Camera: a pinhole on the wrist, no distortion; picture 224 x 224 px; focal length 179.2 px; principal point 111.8 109.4 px. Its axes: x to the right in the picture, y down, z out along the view. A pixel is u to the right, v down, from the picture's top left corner.
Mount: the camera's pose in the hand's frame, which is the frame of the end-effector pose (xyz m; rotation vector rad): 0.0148 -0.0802 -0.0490 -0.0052 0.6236 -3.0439
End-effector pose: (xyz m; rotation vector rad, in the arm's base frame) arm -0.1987 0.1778 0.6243 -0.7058 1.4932 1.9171
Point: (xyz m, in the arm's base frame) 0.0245 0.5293 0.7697
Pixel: 212.2 55.3
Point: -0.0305 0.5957 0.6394
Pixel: 145.2 78.8
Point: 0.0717 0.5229 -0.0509
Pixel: outside the picture
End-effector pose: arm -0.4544 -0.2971 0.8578 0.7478 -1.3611 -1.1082
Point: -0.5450 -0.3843 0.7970
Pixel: 27.2 73.4
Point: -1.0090 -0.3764 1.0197
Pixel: outside the picture
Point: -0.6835 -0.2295 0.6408
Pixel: 193.2 121.3
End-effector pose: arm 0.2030 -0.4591 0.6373 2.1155 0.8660 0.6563
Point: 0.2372 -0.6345 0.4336
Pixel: outside the picture
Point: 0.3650 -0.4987 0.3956
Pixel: 101.2 53.1
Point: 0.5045 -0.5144 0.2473
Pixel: 87.2 68.3
